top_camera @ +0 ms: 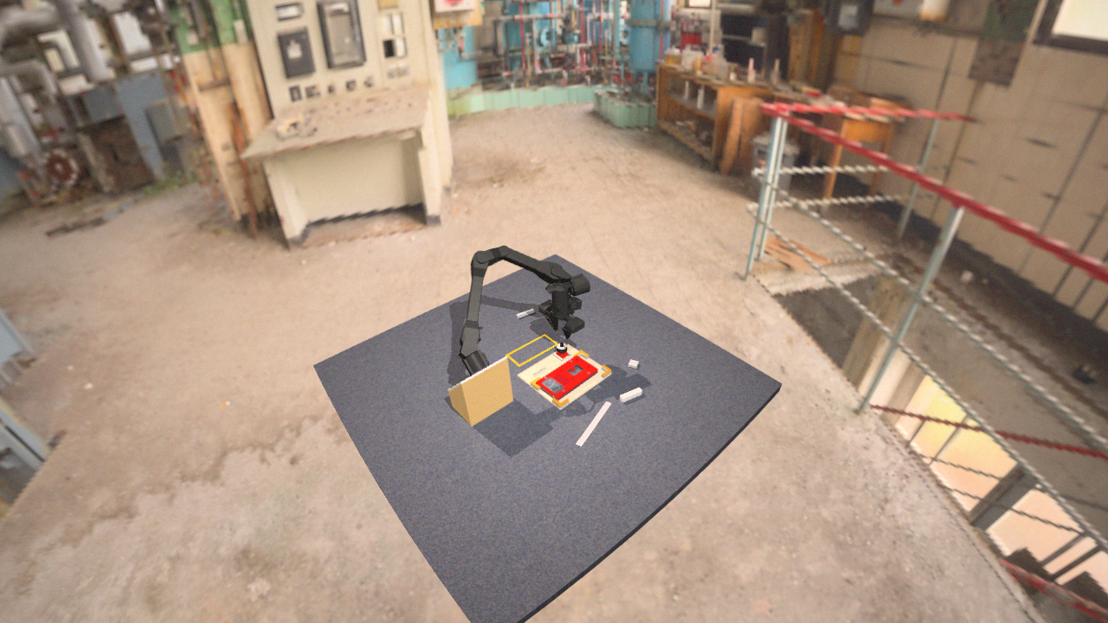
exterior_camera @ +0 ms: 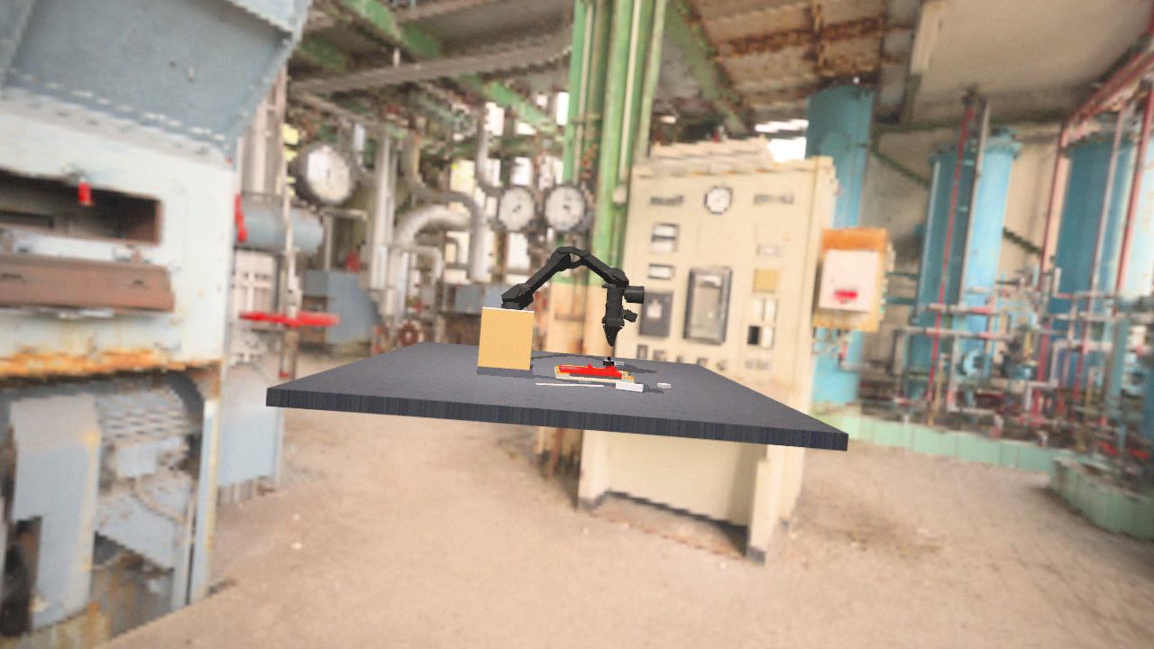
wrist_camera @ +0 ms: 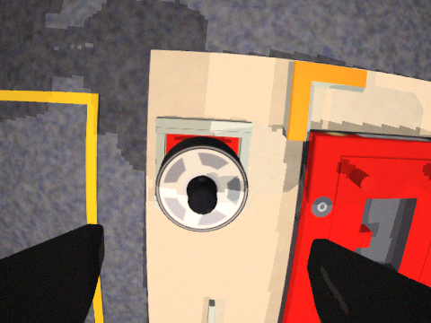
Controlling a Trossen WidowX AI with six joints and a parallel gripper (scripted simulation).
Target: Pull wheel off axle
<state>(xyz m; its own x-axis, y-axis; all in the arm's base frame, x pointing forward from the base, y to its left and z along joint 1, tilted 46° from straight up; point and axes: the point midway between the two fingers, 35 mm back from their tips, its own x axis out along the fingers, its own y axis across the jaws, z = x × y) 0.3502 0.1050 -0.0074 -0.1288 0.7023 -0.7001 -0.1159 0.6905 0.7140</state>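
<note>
My gripper tip is 6 cm above the black wheel. From my gripper tip the other things lie so: white strip: 11 cm behind, 34 cm to the right, 10 cm below.
</note>
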